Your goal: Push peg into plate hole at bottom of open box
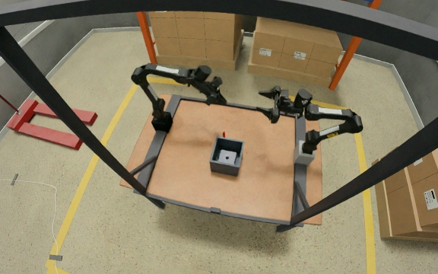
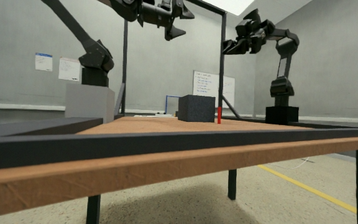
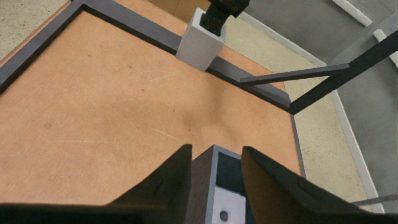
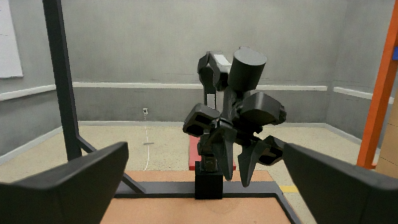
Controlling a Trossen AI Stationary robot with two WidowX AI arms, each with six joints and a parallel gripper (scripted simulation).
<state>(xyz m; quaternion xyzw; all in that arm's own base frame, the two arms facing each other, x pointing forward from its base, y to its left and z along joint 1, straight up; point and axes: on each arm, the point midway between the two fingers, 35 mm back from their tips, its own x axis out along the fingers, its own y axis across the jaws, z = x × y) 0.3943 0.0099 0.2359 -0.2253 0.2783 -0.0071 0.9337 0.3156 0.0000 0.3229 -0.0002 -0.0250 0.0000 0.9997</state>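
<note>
Now: the red peg 300 mm below my left hand, 30 mm behind it and 20 mm to the right of it. Also, from my left hand: dark frame rail (330 mm below, 260 mm ahead, 50 mm to the right); then light plate (290 mm below, 170 mm behind, 80 mm to the right).
</note>
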